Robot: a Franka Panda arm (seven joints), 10 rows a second.
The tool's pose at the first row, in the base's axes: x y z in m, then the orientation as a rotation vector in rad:
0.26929 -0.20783 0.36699 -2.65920 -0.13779 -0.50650
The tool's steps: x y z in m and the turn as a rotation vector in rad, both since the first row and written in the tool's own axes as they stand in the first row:
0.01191 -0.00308 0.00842 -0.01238 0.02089 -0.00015
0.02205 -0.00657 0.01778 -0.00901 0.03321 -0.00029
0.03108 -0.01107 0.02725 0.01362 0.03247 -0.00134
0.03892 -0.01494 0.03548 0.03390 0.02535 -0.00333
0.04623 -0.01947 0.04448 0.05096 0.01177 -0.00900
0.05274 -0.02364 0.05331 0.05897 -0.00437 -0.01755
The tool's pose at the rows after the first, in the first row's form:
0.28258 -0.20124 0.36553 -2.66509 -0.12902 -0.53669
0.29447 -0.19391 0.36278 -2.65807 -0.12626 -0.55233
0.30518 -0.18563 0.35992 -2.63639 -0.13286 -0.54697
0.31450 -0.17848 0.35742 -2.61895 -0.14201 -0.53406
0.32346 -0.17041 0.35433 -2.60666 -0.15714 -0.51464
0.33168 -0.16275 0.35095 -2.60388 -0.17484 -0.49467

